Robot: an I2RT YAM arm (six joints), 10 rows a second.
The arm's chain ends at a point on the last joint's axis. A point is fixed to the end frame.
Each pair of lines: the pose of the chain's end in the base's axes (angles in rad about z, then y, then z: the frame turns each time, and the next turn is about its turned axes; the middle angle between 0 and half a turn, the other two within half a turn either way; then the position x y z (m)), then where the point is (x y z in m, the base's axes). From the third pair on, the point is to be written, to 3 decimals.
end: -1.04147, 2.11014, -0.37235, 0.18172, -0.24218, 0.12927
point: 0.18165 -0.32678 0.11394
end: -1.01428, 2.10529, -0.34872, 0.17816, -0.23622, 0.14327
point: 0.17968 -0.32071 0.12742
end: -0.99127, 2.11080, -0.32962, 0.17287, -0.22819, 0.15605
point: 0.176 -0.312 0.139
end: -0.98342, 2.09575, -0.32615, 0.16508, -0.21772, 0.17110
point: 0.169 -0.302 0.155
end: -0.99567, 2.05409, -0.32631, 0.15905, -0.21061, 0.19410
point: 0.162 -0.296 0.181
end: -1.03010, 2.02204, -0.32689, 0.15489, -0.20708, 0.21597
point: 0.155 -0.292 0.205
